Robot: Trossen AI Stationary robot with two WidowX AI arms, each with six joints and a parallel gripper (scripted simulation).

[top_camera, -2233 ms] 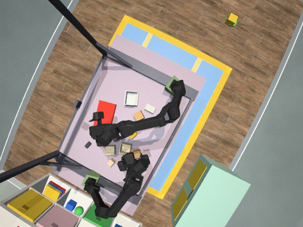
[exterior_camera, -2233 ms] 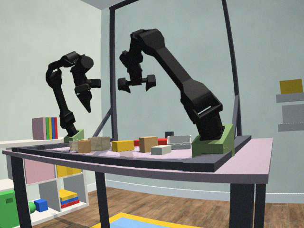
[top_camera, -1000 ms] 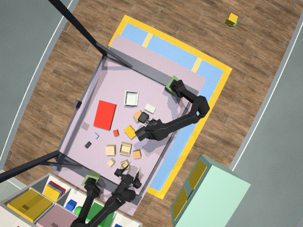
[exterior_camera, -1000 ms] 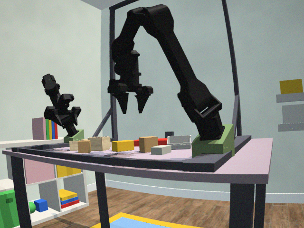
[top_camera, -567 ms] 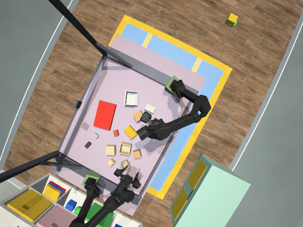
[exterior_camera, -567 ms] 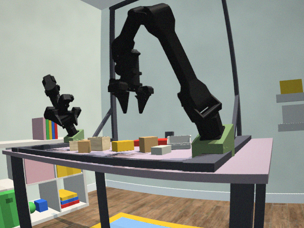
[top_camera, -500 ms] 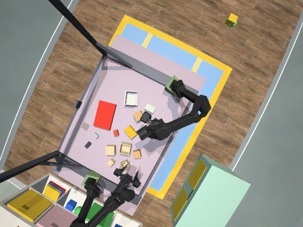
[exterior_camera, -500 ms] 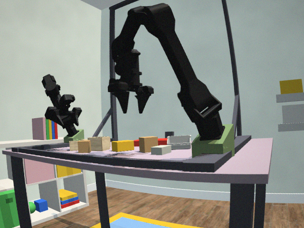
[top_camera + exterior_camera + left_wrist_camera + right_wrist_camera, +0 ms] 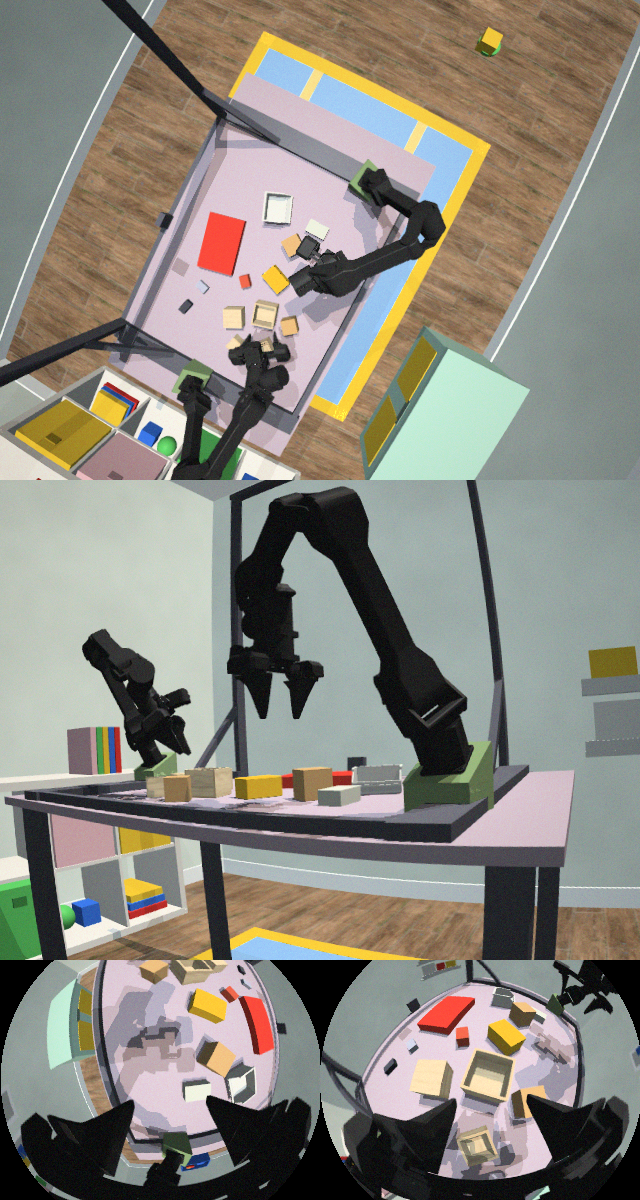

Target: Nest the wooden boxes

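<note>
The tan box is 100 mm below my right hand, 70 mm to the left of it and 40 mm ahead of it. Also, from my right hand: pale block: 390 mm to the left, 110 mm below, 110 mm behind; flat red slab: 330 mm behind, 130 mm to the left, 110 mm below; red cube: 180 mm behind, 110 mm below, 90 mm to the left.
</note>
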